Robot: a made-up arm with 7 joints. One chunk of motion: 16 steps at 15 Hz.
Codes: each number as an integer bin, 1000 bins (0 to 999) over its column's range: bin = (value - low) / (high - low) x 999, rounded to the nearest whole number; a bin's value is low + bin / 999 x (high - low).
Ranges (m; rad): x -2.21..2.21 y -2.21..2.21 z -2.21..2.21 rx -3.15..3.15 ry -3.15..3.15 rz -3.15..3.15
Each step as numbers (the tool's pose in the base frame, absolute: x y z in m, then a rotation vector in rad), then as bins.
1 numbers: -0.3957 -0.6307 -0.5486 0.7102 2.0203 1.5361
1 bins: 410 357 376 612 820 743
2 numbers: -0.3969 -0.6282 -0.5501 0.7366 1.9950 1.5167
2 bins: 410 358 375 616 816 740
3 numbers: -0.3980 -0.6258 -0.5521 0.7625 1.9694 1.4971
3 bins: 410 358 375 620 812 737
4 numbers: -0.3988 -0.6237 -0.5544 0.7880 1.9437 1.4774
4 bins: 409 359 374 624 808 734
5 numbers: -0.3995 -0.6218 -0.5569 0.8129 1.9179 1.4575
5 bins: 409 359 374 628 804 731
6 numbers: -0.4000 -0.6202 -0.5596 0.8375 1.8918 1.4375
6 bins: 409 359 373 632 799 727
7 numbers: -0.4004 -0.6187 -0.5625 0.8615 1.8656 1.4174
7 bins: 409 360 372 636 795 724
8 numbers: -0.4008 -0.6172 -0.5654 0.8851 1.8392 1.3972
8 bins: 409 360 372 640 791 721
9 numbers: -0.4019 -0.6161 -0.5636 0.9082 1.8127 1.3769
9 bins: 409 360 372 644 787 718
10 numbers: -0.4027 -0.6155 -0.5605 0.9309 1.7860 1.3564
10 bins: 408 360 373 647 783 715
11 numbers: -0.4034 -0.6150 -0.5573 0.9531 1.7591 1.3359
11 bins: 408 360 374 651 778 711
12 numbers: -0.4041 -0.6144 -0.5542 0.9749 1.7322 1.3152
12 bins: 408 361 374 654 774 708
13 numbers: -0.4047 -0.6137 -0.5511 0.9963 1.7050 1.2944
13 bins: 408 361 375 657 770 705
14 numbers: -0.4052 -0.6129 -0.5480 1.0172 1.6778 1.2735
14 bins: 408 361 376 661 766 701
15 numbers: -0.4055 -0.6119 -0.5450 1.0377 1.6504 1.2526
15 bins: 408 361 376 664 761 698
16 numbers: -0.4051 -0.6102 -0.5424 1.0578 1.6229 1.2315
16 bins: 408 362 377 667 757 695
